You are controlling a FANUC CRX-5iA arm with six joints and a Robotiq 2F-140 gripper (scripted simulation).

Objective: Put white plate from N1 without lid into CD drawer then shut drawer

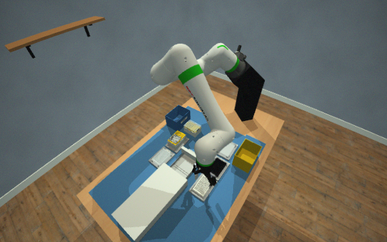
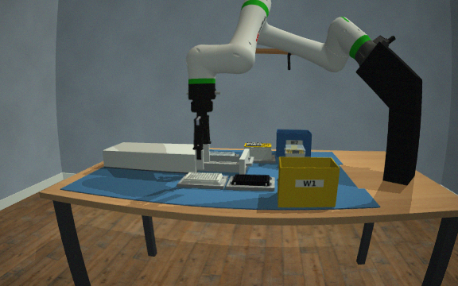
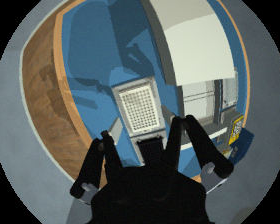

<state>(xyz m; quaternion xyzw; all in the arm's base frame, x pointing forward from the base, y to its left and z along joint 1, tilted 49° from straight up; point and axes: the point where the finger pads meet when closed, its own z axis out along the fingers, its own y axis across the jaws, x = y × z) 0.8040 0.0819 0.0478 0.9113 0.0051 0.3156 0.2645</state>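
The grey nest N1 lies 80 mm below my hand. Round my hand: yellow-topped tip box: 260 mm behind, 330 mm to the right, 30 mm below; then yellow bin W1: 310 mm behind, 210 mm to the left, 50 mm below; then drawer: 60 mm behind, 180 mm to the right, 60 mm below.
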